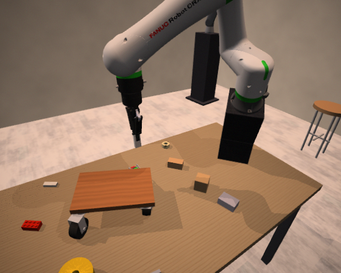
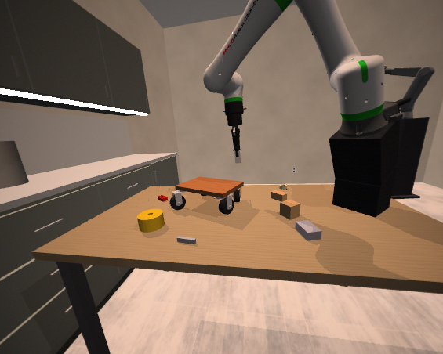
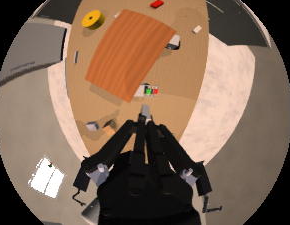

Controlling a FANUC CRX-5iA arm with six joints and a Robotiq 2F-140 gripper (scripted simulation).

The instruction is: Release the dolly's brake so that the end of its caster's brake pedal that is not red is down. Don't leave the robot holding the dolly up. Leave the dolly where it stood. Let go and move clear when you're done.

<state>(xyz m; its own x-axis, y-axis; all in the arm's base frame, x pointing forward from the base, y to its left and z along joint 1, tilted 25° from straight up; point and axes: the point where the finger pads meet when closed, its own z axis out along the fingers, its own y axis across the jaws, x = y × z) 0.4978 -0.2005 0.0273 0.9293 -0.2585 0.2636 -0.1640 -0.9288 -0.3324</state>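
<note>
Right now my hand is 170 mm above the brake pedal, 20 mm to the left of it and 10 mm short of it. The rest, counted from my hand: grey block 350 mm to the left, 230 mm below, 230 mm behind; red brick 470 mm ahead, 230 mm below, 60 mm to the right; yellow disc 400 mm ahead, 250 mm to the left, 220 mm below.
</note>
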